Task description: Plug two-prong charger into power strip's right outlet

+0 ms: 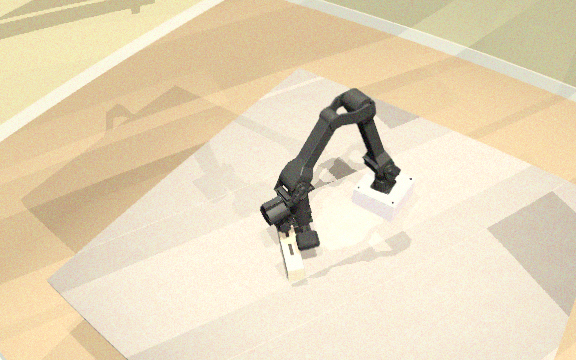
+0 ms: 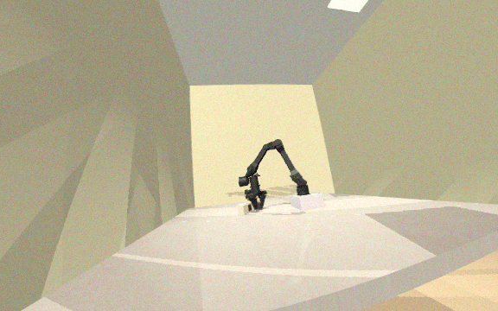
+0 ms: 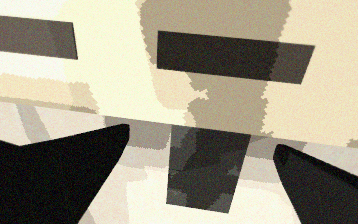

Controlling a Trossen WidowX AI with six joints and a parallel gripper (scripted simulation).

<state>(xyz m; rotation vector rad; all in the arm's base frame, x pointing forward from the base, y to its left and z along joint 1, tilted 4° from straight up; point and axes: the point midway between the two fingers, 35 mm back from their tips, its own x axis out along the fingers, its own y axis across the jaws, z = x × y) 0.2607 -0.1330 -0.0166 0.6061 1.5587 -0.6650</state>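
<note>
Now: the charger 2 cm to the right of my gripper tip, 2 cm ahead of it and 1 cm above it.
</note>
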